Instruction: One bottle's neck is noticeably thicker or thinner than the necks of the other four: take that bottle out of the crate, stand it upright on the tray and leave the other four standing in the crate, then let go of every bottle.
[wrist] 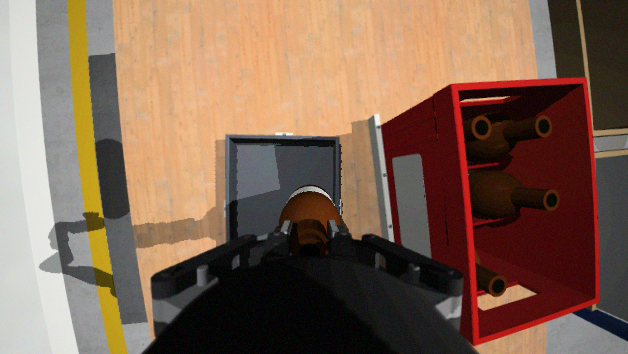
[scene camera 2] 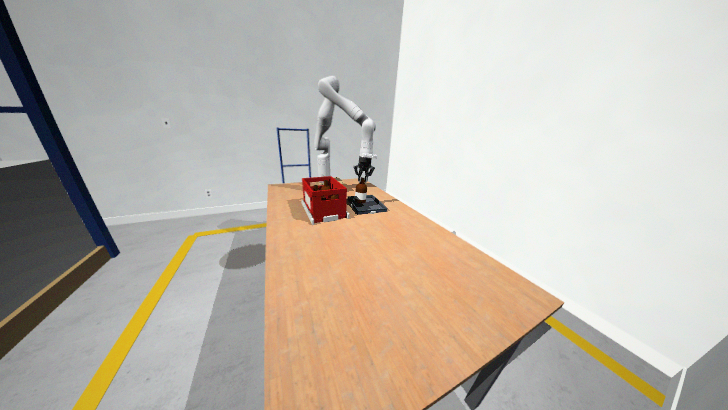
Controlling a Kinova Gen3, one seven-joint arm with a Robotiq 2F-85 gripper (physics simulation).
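Frame: origin at the arm's base, x ahead, y left, z up, level; centimetres.
Where they show: gripper, fingertip midpoint: [wrist: 309, 230] [scene camera 2: 362, 182].
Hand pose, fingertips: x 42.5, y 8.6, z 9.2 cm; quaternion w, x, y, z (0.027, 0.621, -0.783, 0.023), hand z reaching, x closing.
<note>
Things, the pixels of their centre, and the offset from my fingertips. Level surfaces: height alone.
- brown bottle, body centre: [wrist: 309, 221] [scene camera 2: 361, 189] dx -0.6, dy -0.3, dz -5.0 cm
- dark tray, body centre: [wrist: 284, 208] [scene camera 2: 366, 203] dx +0.1, dy +3.6, dz -14.9 cm
- red crate, body centre: [wrist: 465, 196] [scene camera 2: 323, 197] dx -3.7, dy -24.5, dz -7.4 cm
- wooden table, surface height: dz -16.2 cm
My gripper [scene camera 2: 362, 179] [wrist: 309, 230] is shut on the neck of a brown bottle [scene camera 2: 361, 189] [wrist: 309, 210] with a white label. The bottle is upright over the back part of the dark tray [scene camera 2: 377, 210] [wrist: 232, 170]; its base is at or very near the tray floor, and contact cannot be told. The red crate [scene camera 2: 328, 207] [wrist: 445, 200] stands beside the tray. In the wrist view four brown bottles show in it: two at the top [wrist: 481, 128] [wrist: 543, 126], one in the middle [wrist: 495, 194] and one at the lower left [wrist: 496, 285].
The crate sits in a pale low frame [scene camera 2: 330, 218] [wrist: 383, 175] on the wooden table [scene camera 2: 376, 305] [wrist: 280, 65], between crate and tray in the wrist view. The crate's walls rise beside the gripper. A blue metal frame [scene camera 2: 278, 155] stands behind the table.
</note>
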